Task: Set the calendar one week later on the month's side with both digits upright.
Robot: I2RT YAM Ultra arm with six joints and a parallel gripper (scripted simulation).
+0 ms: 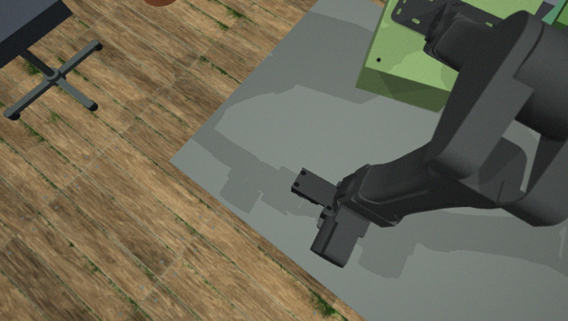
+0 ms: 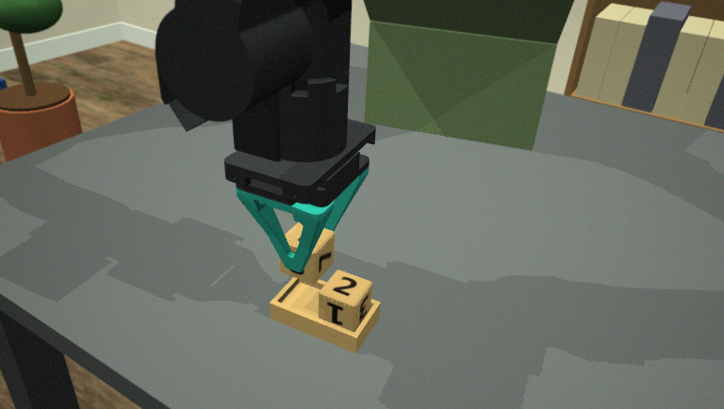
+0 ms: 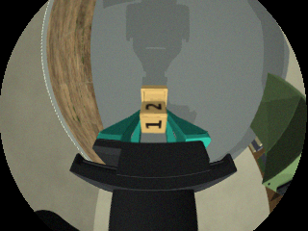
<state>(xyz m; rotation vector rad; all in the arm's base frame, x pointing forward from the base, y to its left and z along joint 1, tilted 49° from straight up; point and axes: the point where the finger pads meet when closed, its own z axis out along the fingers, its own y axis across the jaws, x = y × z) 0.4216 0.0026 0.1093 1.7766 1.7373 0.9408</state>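
My gripper is now 60 mm above the tray and 20 mm to the right of it.
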